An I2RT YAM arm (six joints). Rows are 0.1 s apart.
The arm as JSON. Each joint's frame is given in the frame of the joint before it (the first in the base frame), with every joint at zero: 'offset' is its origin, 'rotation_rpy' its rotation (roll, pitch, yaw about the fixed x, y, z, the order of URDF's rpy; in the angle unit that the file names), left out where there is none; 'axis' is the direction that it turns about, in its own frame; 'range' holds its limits. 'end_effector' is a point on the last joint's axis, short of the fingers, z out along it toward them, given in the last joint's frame.
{
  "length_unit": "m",
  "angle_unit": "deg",
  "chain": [
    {
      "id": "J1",
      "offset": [
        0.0,
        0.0,
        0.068
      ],
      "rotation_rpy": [
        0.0,
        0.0,
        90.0
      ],
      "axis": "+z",
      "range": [
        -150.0,
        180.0
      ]
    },
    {
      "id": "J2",
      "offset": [
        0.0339,
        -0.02,
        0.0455
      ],
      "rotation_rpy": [
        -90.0,
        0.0,
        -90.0
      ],
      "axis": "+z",
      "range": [
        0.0,
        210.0
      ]
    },
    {
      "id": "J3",
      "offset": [
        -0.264,
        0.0,
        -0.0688
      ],
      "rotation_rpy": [
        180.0,
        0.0,
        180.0
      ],
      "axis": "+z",
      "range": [
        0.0,
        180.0
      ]
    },
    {
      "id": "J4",
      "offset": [
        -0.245,
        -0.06,
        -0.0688
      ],
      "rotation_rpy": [
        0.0,
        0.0,
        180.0
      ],
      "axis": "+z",
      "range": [
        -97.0,
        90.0
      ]
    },
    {
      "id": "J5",
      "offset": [
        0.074,
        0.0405,
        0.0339
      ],
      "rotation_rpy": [
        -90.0,
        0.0,
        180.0
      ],
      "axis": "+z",
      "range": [
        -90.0,
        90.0
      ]
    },
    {
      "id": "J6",
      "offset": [
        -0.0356,
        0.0,
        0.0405
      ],
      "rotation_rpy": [
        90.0,
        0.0,
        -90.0
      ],
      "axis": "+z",
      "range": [
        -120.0,
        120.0
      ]
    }
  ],
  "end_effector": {
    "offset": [
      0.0,
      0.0,
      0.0
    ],
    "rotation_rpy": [
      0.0,
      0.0,
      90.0
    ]
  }
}
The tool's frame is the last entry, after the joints.
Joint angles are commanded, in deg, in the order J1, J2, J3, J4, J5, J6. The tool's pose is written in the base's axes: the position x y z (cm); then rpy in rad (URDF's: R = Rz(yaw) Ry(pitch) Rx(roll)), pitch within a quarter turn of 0, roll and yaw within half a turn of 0. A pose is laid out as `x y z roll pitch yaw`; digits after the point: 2 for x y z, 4 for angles.
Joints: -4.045, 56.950, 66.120, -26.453, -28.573, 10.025
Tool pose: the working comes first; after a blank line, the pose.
Where each joint sits with the arm in this pose, in the base's axes (m; each line is computed from the numbers above, not from the rounded line before):
J1: 0.0000 0.0000 0.0680
J2: 0.0223 0.0324 0.1135
J3: -0.1261 -0.0261 0.3348
J4: 0.1105 0.0262 0.4331
J5: 0.1905 -0.0135 0.4497
J6: 0.2095 0.0023 0.4018
the tool: 0.2095 0.0023 0.4018

20.95 0.23 40.18 2.2766 1.1568 2.6811
